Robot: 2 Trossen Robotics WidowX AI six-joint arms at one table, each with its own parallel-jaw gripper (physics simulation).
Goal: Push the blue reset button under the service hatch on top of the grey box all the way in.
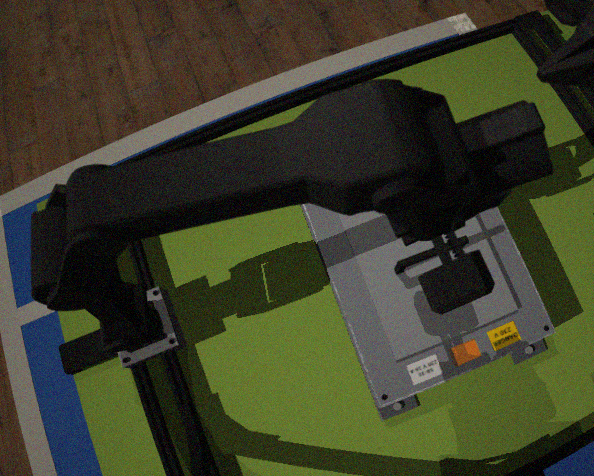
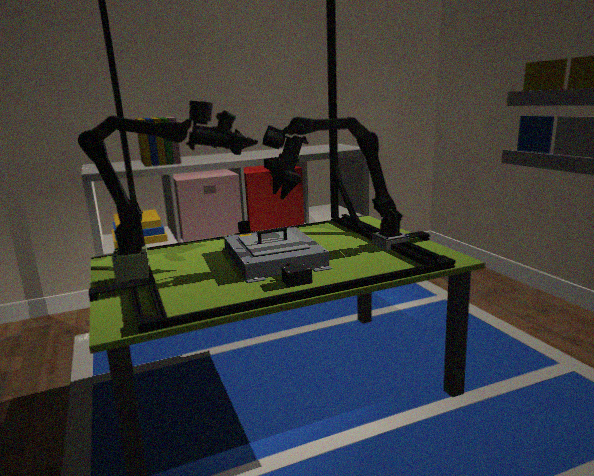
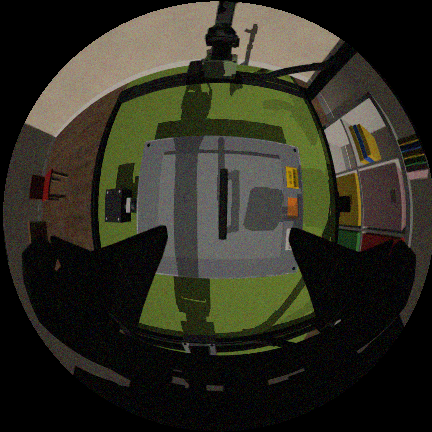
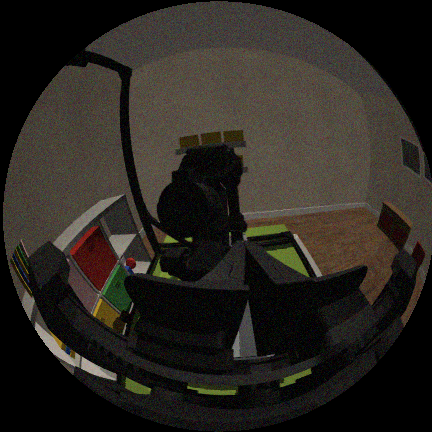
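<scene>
The grey box [image 1: 361,326] [image 2: 271,266] [image 3: 157,173] stands on the green table [image 1: 271,373] [image 2: 191,283]. Its service hatch [image 1: 385,283] [image 2: 273,246] [image 3: 252,169] lies flat and closed, with the black handle [image 1: 410,265] [image 2: 271,232] [image 3: 222,203] on top. The blue button is hidden under it. My left gripper [image 2: 285,186] [image 3: 230,233] is open and empty, high above the hatch and pointing down. My right gripper [image 2: 250,140] [image 4: 241,245] is shut on nothing, raised high to the left of the box.
An orange label [image 1: 466,351] [image 3: 292,206] and a yellow label [image 1: 504,335] [image 3: 292,177] sit on the box top. A small black block [image 2: 296,274] [image 3: 117,205] stands beside the box. A shelf unit with a red box [image 2: 267,203] and a pink box [image 2: 207,203] stands behind the table.
</scene>
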